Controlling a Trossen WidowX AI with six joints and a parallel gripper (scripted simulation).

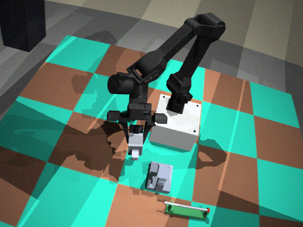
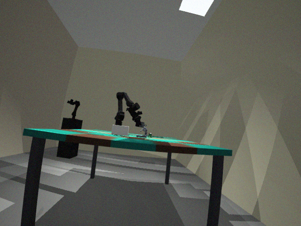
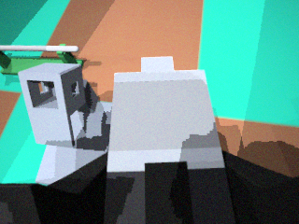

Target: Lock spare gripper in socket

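Right now the green holder is 12 cm ahead of my gripper tip, 23 cm to the left of it and 10 cm below it. Round my gripper tip: grey socket mount: 4 cm ahead, 11 cm to the left, 7 cm below; then spare gripper: 1 cm above.
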